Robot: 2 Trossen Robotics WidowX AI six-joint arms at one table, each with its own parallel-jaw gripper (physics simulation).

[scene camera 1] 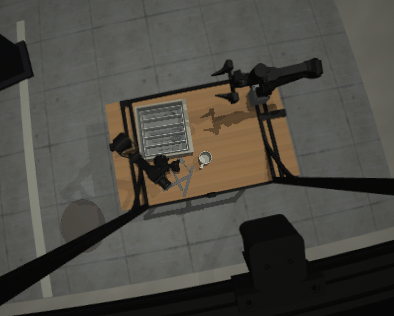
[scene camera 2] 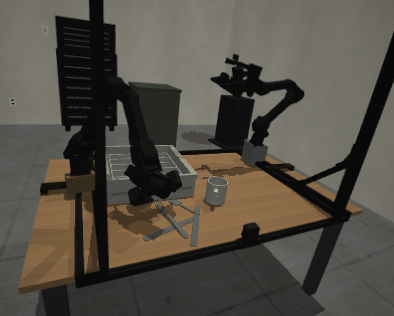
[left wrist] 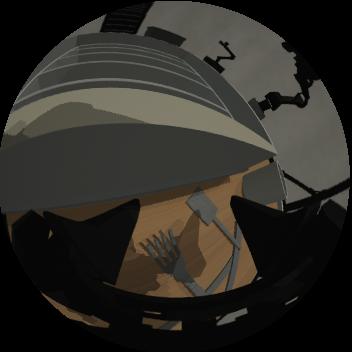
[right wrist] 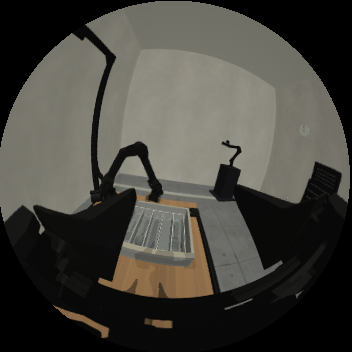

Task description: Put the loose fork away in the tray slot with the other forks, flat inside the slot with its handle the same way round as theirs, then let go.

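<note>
The loose fork (scene camera 2: pixel 173 222) (left wrist: pixel 174 267) lies on the table in front of the tray, its tines toward the tray and its handle over other flat cutlery. My left gripper (scene camera 1: pixel 168 165) (scene camera 2: pixel 156 192) (left wrist: pixel 185 202) is open and empty above the fork's tine end, close to the tray's near wall. The grey tray (scene camera 1: pixel 190 131) (scene camera 2: pixel 188 188) (left wrist: pixel 100 165) (right wrist: pixel 170 257) has long parallel slots with cutlery in them; which slot holds the forks is too small to tell. My right gripper (scene camera 1: pixel 216 85) (scene camera 2: pixel 216 80) (right wrist: pixel 186 191) is open and empty, high above the table's far right part.
A spatula-like piece (left wrist: pixel 202 207) lies right of the fork. Two flat strips (scene camera 2: pixel 195 227) (scene camera 2: pixel 156 234) lie by the fork's handle. A grey mug (scene camera 1: pixel 205 158) (scene camera 2: pixel 216 191) (left wrist: pixel 262 184) stands right of the cutlery. Black frame bars edge the table, with an upright post (scene camera 2: pixel 98 100) at left.
</note>
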